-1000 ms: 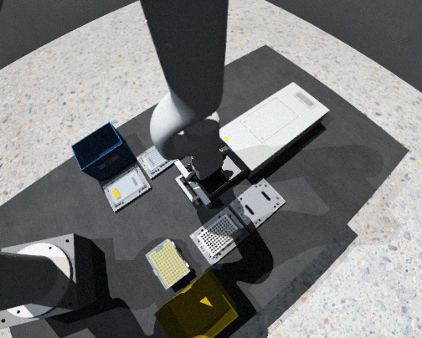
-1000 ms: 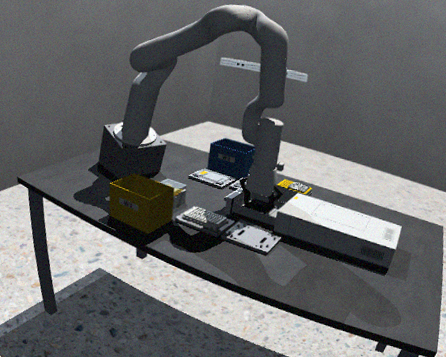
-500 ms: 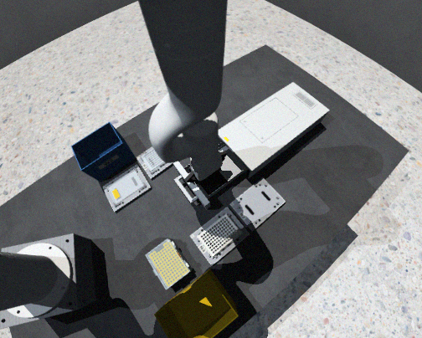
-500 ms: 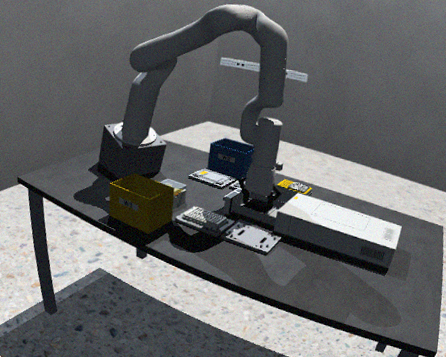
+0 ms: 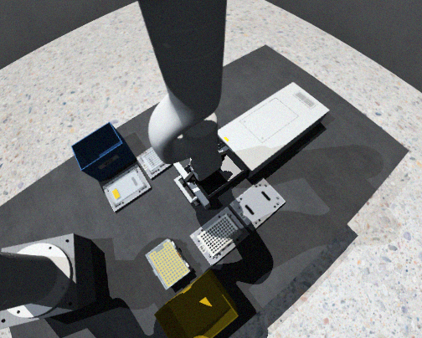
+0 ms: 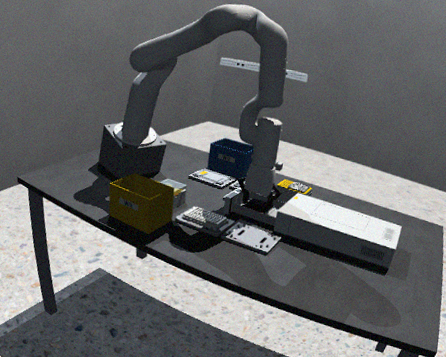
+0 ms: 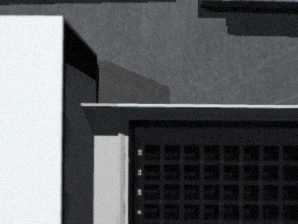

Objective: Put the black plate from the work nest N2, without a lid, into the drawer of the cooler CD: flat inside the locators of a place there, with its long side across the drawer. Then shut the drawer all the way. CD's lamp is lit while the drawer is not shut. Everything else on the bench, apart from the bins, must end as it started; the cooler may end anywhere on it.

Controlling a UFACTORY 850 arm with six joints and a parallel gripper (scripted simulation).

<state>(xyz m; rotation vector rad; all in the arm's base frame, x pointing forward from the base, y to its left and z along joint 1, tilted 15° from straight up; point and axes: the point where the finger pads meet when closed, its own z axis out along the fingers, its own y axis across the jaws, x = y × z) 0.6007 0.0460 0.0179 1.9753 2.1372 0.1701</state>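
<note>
Right now my hand is 1 cm above the black plate. Also, from my hand: drawer: 3 cm ahead; then yellow-rimmed tip box: 6 cm ahead, 18 cm to the left, 2 cm above; then white cooler: 18 cm ahead, 1 cm to the left, 1 cm above.
</note>
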